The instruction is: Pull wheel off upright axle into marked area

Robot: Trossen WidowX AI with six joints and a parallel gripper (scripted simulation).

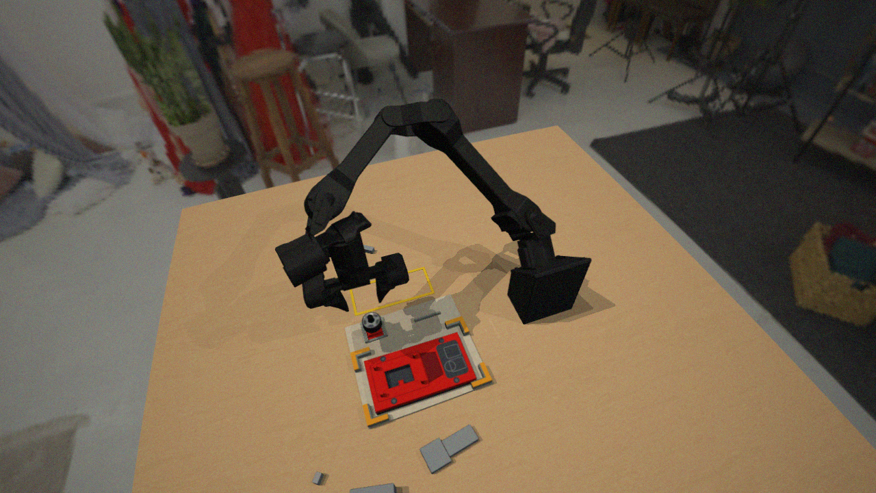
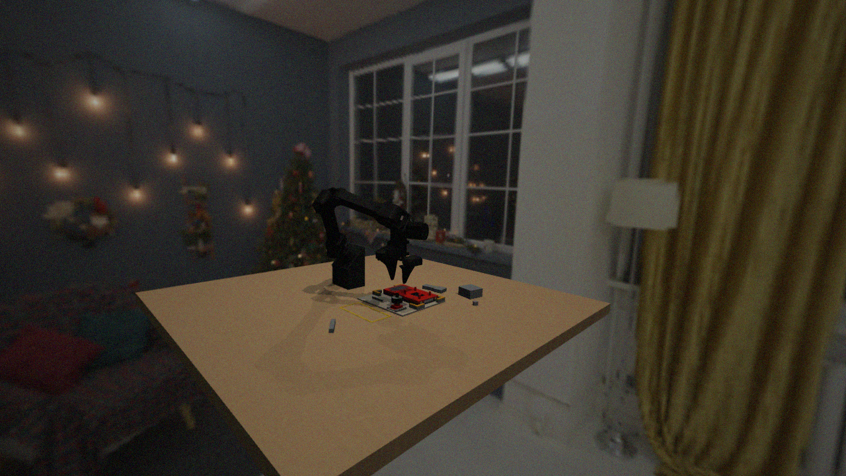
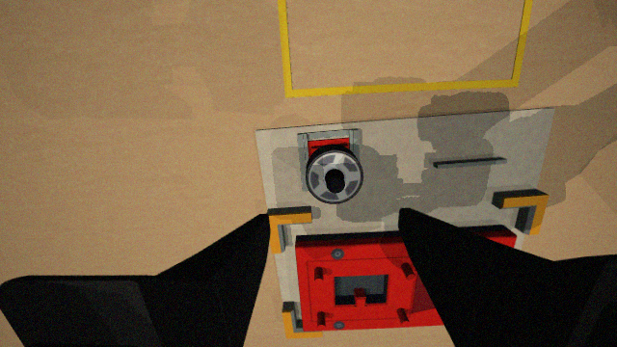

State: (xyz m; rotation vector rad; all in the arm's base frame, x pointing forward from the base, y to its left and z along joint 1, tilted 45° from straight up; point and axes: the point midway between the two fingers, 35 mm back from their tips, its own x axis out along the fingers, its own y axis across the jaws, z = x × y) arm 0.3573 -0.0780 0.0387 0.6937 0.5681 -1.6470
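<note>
Right now the wheel is 7 cm below my gripper tip and 1 cm behind it.
</note>
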